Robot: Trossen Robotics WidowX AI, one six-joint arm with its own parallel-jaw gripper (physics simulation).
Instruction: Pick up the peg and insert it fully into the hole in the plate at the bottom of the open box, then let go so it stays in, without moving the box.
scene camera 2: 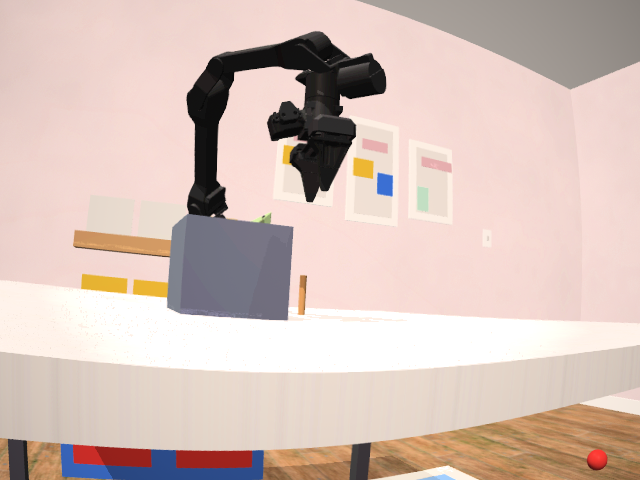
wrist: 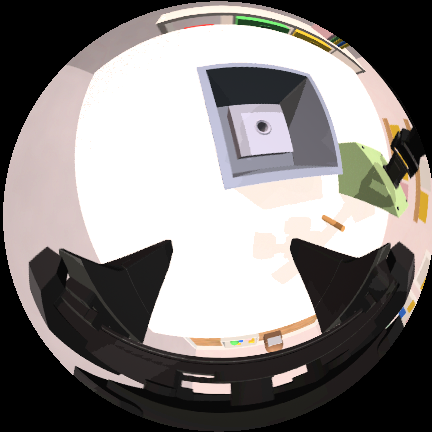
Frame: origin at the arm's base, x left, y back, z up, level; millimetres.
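Seen in the pictures: gripper, fingertip midpoint: [scene camera 2: 316,197] [wrist: 233,245]; arm's base, origin of the base link: [wrist: 391,176].
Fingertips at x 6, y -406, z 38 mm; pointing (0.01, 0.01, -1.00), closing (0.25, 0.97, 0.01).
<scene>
Offsets run from my fingertips to a thing's top centre. "spot": to the spot under its first point. Level surfaces: height alone.
The orange-brown peg {dx +101, dy +231, dz -106 mm} [scene camera 2: 302,295] [wrist: 333,223] stands upright on the table, just right of the box in the scene view and beyond the box's near corner in the wrist view. The grey-blue open box {dx -109, dy +87, dz -48 mm} [scene camera 2: 235,268] [wrist: 220,145] stands on the table. In the wrist view a pale plate {dx -109, dy +87, dz -126 mm} [wrist: 270,144] lies at its bottom, with a round hole {spot: dx -113, dy +95, dz -150 mm} [wrist: 262,127] in it; the box wall hides both in the scene view. My gripper [scene camera 2: 317,195] [wrist: 233,245] is open and empty, pointing down high above the table, well above the peg.
A green panel [wrist: 365,172] [scene camera 2: 263,218] stands by the arm's base, beside the box and near the peg. The white table {dz -187 mm} [scene camera 2: 361,343] [wrist: 150,175] carries them, with its rounded edge toward the scene camera. Faint arm shadows lie near the peg.
</scene>
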